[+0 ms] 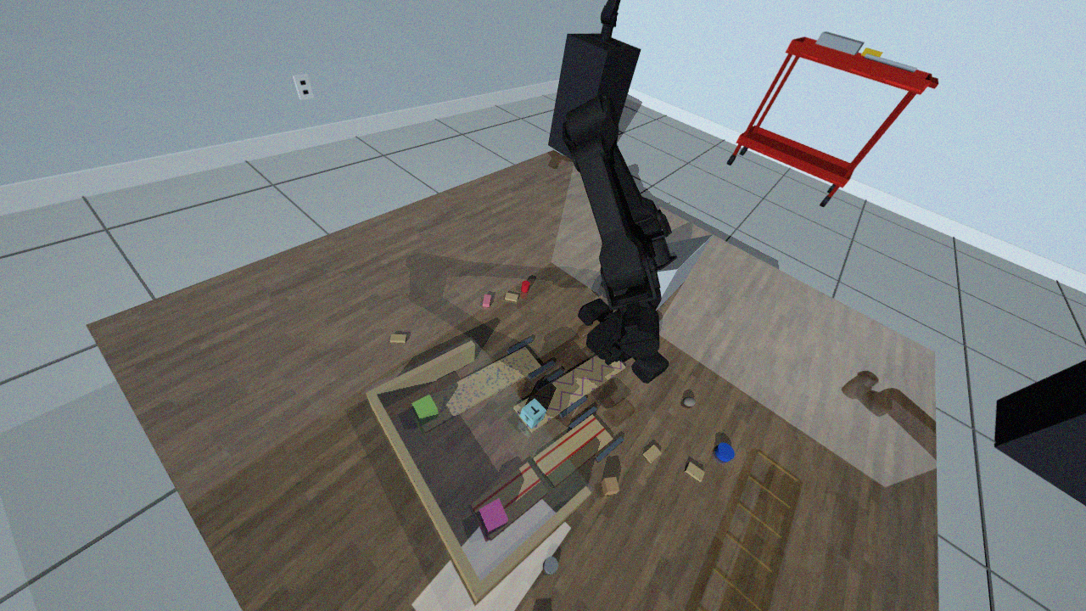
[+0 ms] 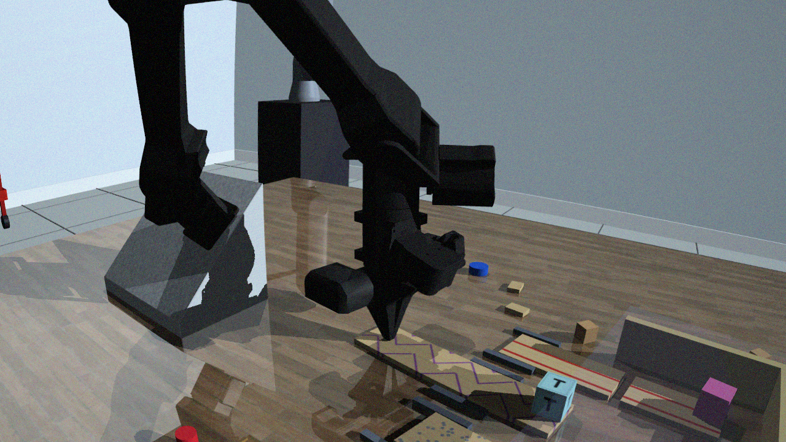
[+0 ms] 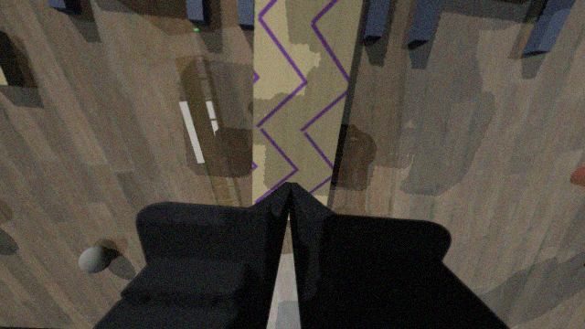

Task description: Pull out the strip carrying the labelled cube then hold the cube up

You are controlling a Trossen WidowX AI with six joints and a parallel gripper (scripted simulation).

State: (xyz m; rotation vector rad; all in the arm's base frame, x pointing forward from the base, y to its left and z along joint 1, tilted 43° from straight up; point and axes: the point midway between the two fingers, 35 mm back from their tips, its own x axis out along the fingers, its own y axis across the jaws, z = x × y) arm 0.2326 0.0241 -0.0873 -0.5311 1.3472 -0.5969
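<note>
My gripper tip is now 18 cm short of the red-lined strip and 8 cm to the right of it. Round my gripper tip: blue cylinder: 3 cm behind, 26 cm to the left; then grey pebble: 6 cm behind, 16 cm to the left; then red cylinder: 26 cm to the right, 1 cm above.
</note>
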